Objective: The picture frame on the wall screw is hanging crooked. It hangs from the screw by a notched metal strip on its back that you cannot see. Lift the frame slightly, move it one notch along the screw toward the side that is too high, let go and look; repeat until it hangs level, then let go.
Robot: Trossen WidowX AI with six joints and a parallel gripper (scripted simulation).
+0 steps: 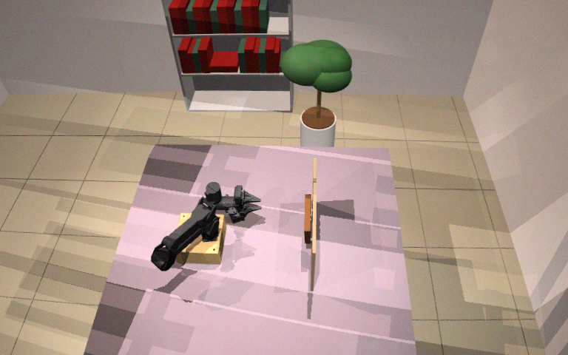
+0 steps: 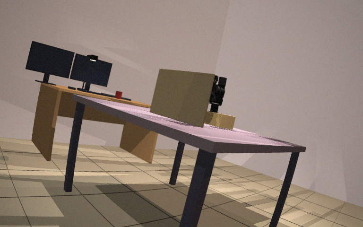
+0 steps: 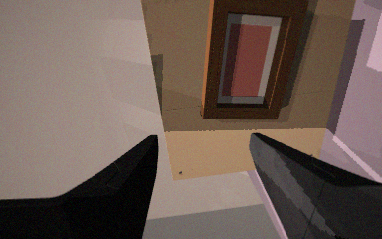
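My gripper tip is now 200 mm short of the picture frame, 90 mm above it and 30 mm to the left of it. Also, from my gripper tip: wooden wall board (210 mm ahead, 100 mm below, 50 mm to the right).
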